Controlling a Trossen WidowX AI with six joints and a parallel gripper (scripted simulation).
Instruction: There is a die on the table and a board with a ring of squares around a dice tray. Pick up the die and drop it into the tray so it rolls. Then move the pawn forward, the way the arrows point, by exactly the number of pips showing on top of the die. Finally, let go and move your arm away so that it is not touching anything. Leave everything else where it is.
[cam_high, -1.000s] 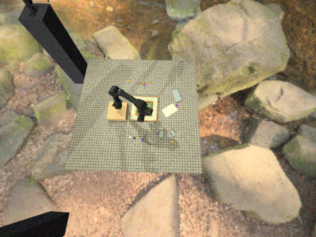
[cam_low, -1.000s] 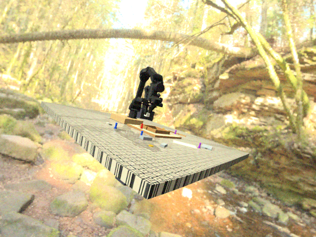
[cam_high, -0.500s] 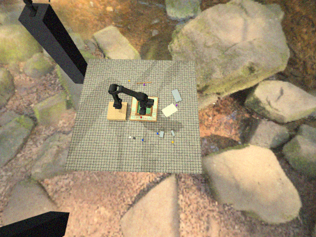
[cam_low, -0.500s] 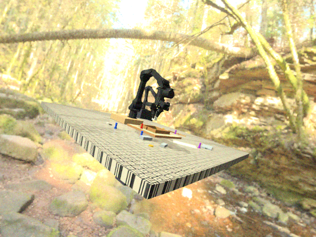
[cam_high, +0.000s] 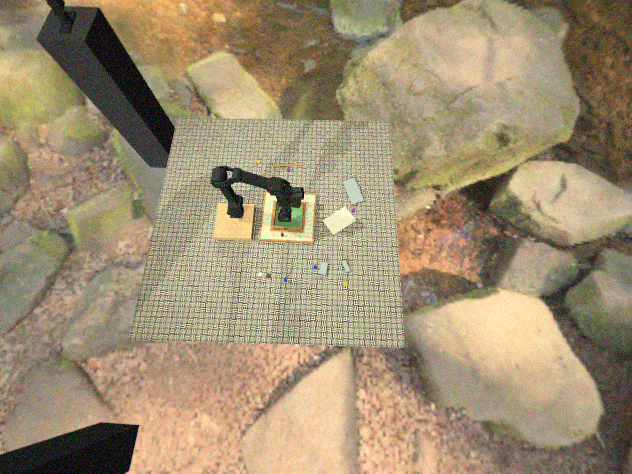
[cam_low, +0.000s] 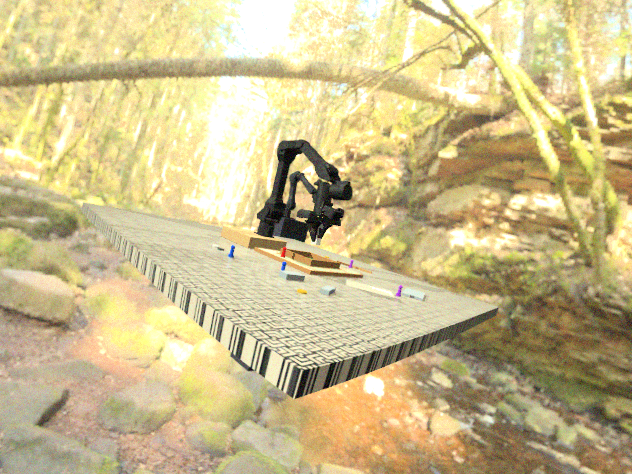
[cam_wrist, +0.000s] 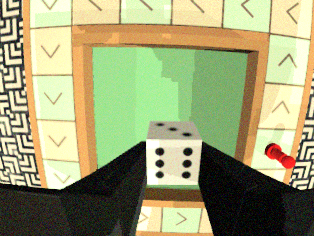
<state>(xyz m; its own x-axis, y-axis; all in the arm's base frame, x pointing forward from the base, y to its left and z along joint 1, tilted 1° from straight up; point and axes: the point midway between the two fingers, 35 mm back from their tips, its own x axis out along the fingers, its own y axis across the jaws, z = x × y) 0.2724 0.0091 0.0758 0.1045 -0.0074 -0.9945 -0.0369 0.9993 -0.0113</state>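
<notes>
Now: the red pawn 11 cm to the right of my gripper tip, 6 cm below it and 3 cm behind it. From my gripper tip the other things lie so: grey-blue slab (34 cm ahead, 18 cm to the left, 8 cm below); white card (27 cm ahead, 8 cm below); white die (right at my gripper tip).
</notes>
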